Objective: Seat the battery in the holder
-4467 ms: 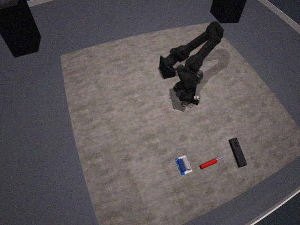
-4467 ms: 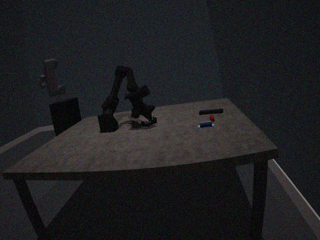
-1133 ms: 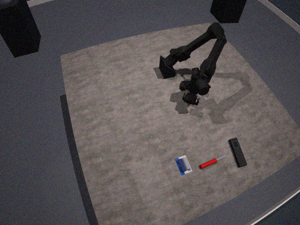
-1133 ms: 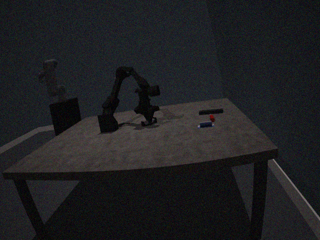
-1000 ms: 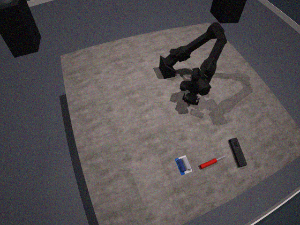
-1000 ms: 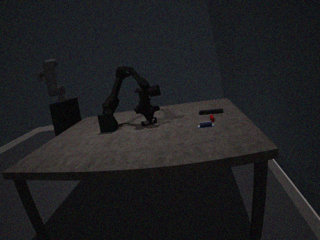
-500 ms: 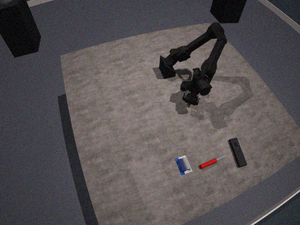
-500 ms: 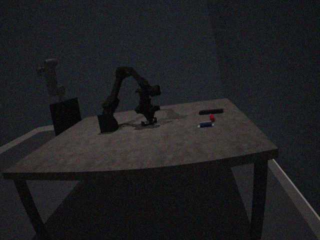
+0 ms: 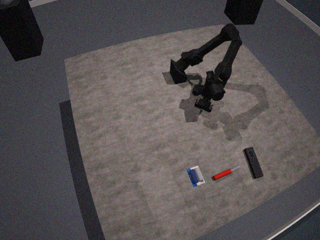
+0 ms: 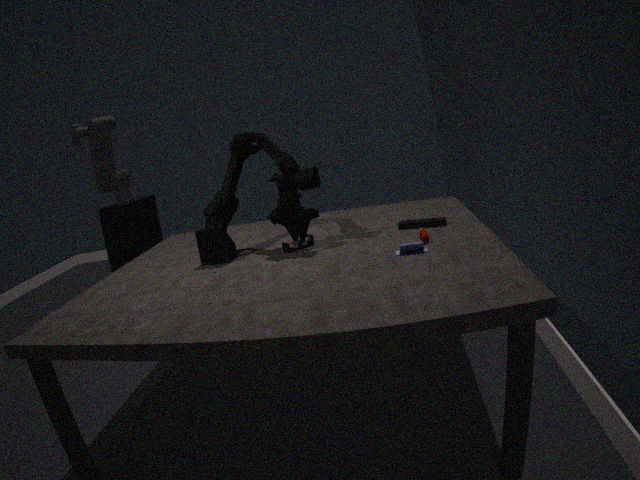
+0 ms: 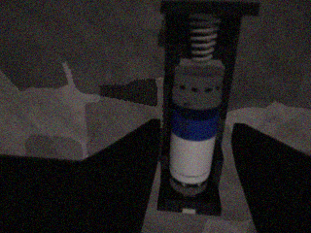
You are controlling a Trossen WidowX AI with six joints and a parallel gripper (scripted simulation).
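My gripper tip is now right at the battery. Also, from my gripper tip: black remote: 38 cm ahead, 13 cm to the left; then red-handled screwdriver: 38 cm ahead, 2 cm to the right, 1 cm below.
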